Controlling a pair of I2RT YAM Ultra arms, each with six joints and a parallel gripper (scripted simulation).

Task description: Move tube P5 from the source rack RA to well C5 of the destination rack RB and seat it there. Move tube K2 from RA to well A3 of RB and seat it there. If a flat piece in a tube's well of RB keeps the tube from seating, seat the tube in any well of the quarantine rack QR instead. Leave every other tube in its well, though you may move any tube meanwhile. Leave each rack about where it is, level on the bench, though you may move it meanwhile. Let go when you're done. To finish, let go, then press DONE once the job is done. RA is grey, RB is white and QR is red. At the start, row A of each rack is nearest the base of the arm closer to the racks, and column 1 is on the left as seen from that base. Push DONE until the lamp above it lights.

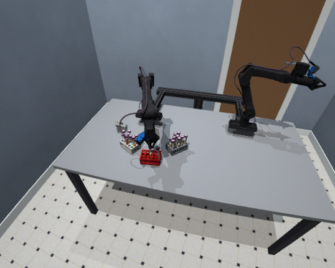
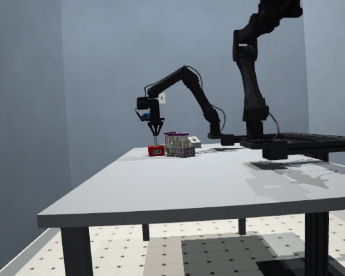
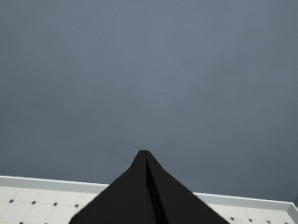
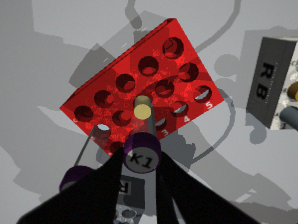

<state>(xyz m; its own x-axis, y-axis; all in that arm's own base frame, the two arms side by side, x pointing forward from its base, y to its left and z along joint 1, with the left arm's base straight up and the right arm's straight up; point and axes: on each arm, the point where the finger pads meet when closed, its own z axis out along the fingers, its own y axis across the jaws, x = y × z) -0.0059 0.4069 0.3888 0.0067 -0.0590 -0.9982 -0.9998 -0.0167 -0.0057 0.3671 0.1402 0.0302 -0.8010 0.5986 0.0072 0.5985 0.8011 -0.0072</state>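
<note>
Now: the red rack QR 10 cm below my right hand and 1 cm to the right of it. Round my right hand: grey rack RA (14 cm to the left, 13 cm behind, 10 cm below); then pale box (31 cm to the right, 27 cm behind, 8 cm below); then white rack RB (18 cm to the right, 10 cm below, 9 cm behind).
</note>
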